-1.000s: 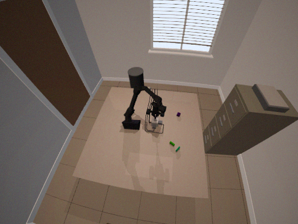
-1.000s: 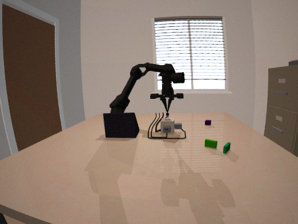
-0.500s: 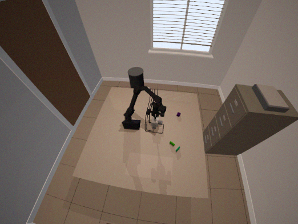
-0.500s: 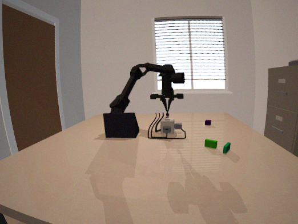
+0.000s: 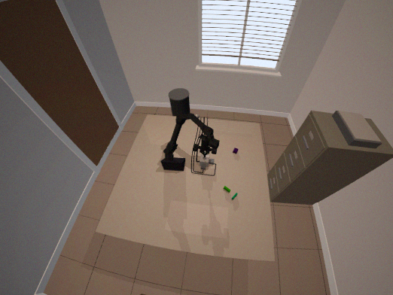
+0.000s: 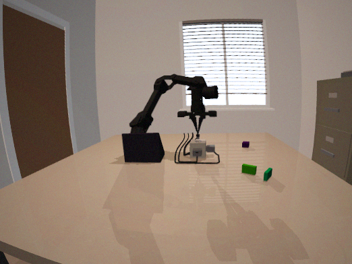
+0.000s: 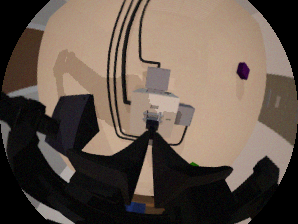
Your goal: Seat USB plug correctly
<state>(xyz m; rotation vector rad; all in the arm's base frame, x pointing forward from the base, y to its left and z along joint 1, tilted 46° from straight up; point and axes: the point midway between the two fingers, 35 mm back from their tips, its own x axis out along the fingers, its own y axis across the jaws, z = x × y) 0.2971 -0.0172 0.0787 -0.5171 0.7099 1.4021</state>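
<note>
Right now my gripper tip is 20 mm above the USB plug. Round my gripper tip: purple cube (290 mm ahead, 130 mm to the left, 110 mm below).
</note>
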